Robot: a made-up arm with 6 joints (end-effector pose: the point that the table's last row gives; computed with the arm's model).
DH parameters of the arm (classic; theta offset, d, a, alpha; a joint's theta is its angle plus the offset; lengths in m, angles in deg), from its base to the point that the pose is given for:
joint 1: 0 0.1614 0 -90
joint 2: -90 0 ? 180
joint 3: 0 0 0 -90
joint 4: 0 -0.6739 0 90
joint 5: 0 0.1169 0 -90
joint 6: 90 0 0 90
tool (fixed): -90 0 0 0
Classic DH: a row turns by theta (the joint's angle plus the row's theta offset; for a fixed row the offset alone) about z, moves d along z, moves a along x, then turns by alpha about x.
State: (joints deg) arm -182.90 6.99 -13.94 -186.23 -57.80 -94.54
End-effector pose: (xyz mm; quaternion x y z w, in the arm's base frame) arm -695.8 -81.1 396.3 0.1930 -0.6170 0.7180 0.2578
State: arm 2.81 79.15 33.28 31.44 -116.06 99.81
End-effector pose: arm 975.7 -52.0 -191.9 0.2763 -0.7249 -0.6249 0.0876
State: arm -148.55 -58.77 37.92 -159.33 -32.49 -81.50
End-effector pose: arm 430.0 134.8 1077.8 0.6024 -0.2657 0.3537 0.6644
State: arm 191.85 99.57 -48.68 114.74 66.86 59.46
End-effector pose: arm 65.2 -36.3 -361.2 -0.0906 -0.0273 -0.3884 0.9166
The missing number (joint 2, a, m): 0.4673
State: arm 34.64 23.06 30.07 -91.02 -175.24 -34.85
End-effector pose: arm 711.4 494.1 557.6 0.2538 -0.8413 -0.4720 0.0710
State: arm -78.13 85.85 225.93 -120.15 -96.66 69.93
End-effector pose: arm 60.4 -1.7 705.2 -0.8390 -0.0767 0.3125 0.4389
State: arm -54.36 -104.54 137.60 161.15 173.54 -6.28
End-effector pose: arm -337.7 660.9 -569.4 0.7100 -0.4162 0.4519 0.3444
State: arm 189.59 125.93 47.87 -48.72 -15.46 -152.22
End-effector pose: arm -438.7 4.1 -790.3 -0.0092 0.6921 -0.1335 0.7093
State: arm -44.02 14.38 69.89 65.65 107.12 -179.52
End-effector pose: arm 261.2 -319.5 1229.8 0.2029 0.1688 0.5880 0.7646
